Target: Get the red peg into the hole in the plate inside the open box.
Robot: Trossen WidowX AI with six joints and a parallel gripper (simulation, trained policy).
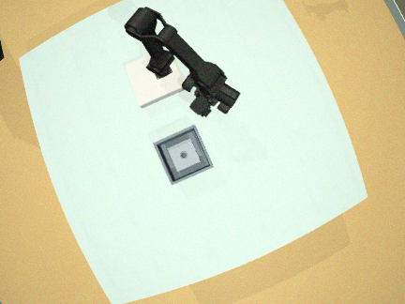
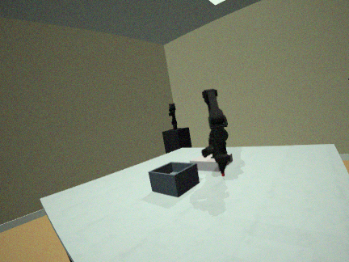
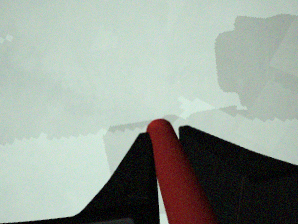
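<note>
My gripper tip is 170 mm to the left of the light grey plate, 150 mm short of it and 20 mm below it. Also, from my gripper tip: dark grey box: 170 mm to the right, 150 mm ahead; then red peg: 20 mm above.
</note>
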